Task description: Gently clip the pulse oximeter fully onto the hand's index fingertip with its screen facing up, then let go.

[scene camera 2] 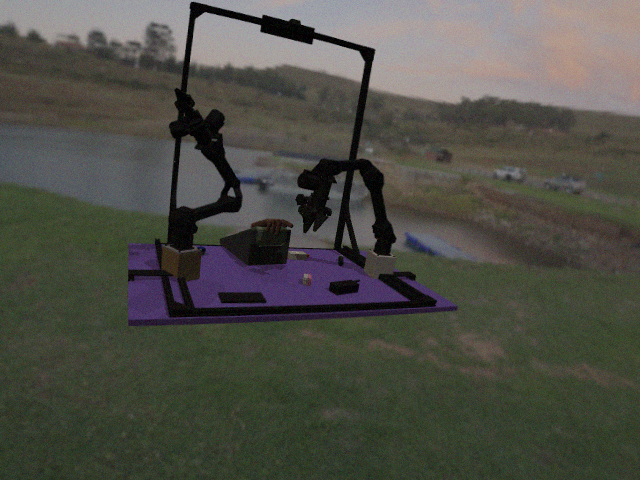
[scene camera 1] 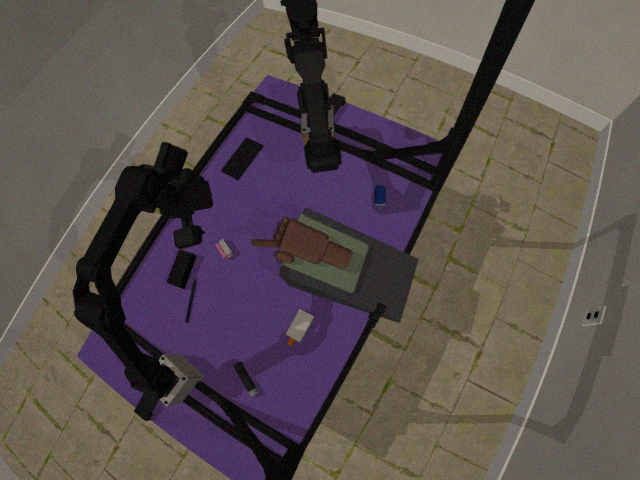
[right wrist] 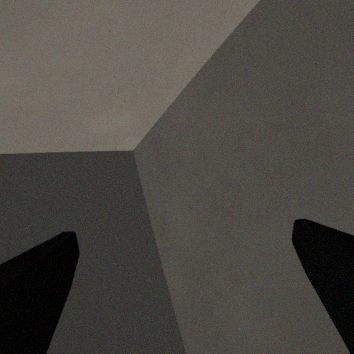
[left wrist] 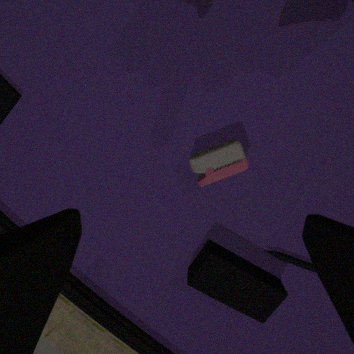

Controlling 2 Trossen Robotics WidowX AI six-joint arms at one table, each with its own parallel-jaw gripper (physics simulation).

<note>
The left gripper is open and holds nothing. Also in view: a pulse oximeter. The right gripper is open, holding nothing.
The left gripper also shows in scene camera 2 and in the left wrist view. The right gripper is seen too in the right wrist view.
</note>
